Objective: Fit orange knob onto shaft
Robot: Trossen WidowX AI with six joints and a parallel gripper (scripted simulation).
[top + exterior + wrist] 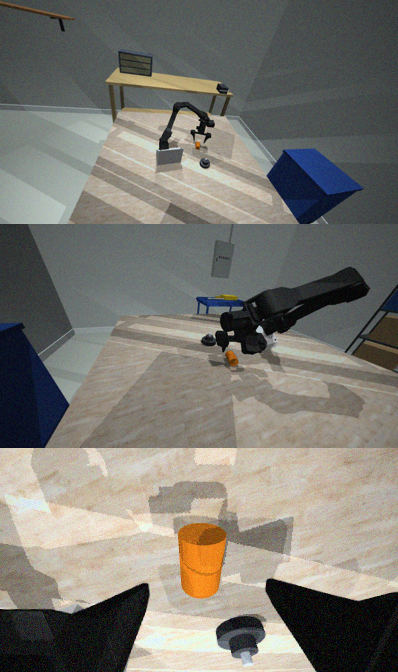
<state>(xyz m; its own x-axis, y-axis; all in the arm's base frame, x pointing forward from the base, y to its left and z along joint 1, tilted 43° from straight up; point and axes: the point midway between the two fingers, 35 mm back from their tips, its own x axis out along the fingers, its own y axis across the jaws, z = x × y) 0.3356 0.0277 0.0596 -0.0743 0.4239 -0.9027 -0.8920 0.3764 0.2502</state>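
Right now my gripper tip is 1 cm to the right of the orange knob and 4 cm above it. Round my gripper tip: pedestal (2 cm behind, 19 cm to the right, 3 cm below).
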